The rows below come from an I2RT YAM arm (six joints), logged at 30 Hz.
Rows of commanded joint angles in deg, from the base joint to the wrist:
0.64, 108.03, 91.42, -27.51, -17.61, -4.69
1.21, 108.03, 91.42, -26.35, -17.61, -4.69
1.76, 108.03, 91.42, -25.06, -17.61, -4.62
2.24, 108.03, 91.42, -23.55, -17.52, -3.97
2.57, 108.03, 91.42, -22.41, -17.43, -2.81
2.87, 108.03, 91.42, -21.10, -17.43, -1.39
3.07, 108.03, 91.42, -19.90, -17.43, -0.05
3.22, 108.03, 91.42, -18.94, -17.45, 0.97
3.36, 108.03, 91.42, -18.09, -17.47, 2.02
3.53, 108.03, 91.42, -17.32, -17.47, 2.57
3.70, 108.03, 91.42, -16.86, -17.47, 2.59
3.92, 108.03, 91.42, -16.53, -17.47, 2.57
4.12, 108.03, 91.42, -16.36, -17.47, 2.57
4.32, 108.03, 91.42, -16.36, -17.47, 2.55
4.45, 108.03, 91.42, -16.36, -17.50, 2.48
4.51, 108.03, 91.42, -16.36, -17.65, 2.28
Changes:
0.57, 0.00, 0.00, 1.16, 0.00, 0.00
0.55, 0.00, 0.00, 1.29, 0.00, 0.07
0.48, 0.00, 0.00, 1.51, 0.09, 0.65
0.33, 0.00, 0.00, 1.14, 0.09, 1.16
0.30, 0.00, 0.00, 1.31, 0.00, 1.42
0.20, 0.00, 0.00, 1.20, 0.00, 1.34
0.15, 0.00, 0.00, 0.96, -0.02, 1.02
0.14, 0.00, 0.00, 0.85, -0.02, 1.05
0.17, 0.00, 0.00, 0.77, 0.00, 0.55
0.17, 0.00, 0.00, 0.46, 0.00, 0.02
0.22, 0.00, 0.00, 0.33, 0.00, -0.02
0.20, 0.00, 0.00, 0.17, 0.00, 0.00
0.20, 0.00, 0.00, 0.00, 0.00, -0.02
0.13, 0.00, 0.00, 0.00, -0.03, -0.07
0.06, 0.00, 0.00, 0.00, -0.15, -0.20

